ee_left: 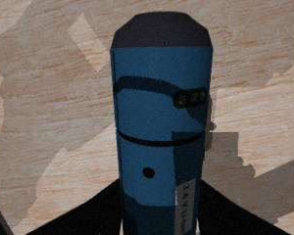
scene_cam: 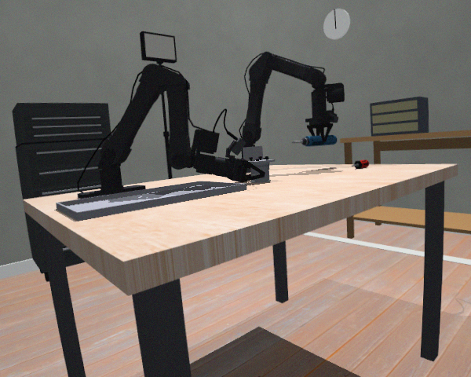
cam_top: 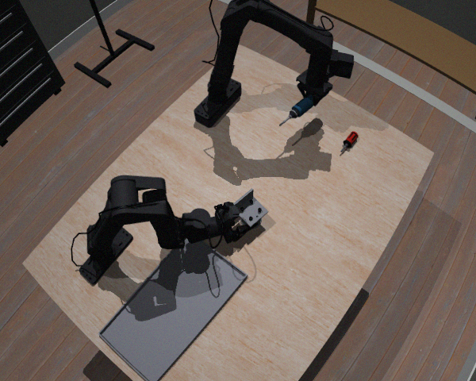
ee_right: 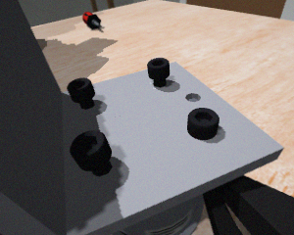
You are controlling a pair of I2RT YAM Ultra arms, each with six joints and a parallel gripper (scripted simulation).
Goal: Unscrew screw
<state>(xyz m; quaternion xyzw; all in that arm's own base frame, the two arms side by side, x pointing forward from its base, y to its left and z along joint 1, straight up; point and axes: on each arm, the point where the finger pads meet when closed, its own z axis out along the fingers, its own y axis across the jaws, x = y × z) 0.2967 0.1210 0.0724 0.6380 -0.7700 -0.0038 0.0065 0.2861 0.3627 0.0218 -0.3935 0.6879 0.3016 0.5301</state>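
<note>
Now: right hand 50 mm below the grey bracket. The rest, counted from my right hand: shallow grey tray (50 mm behind, 350 mm to the right, 20 mm below); then small red-handled screwdriver (150 mm ahead, 410 mm to the left, 10 mm below).
</note>
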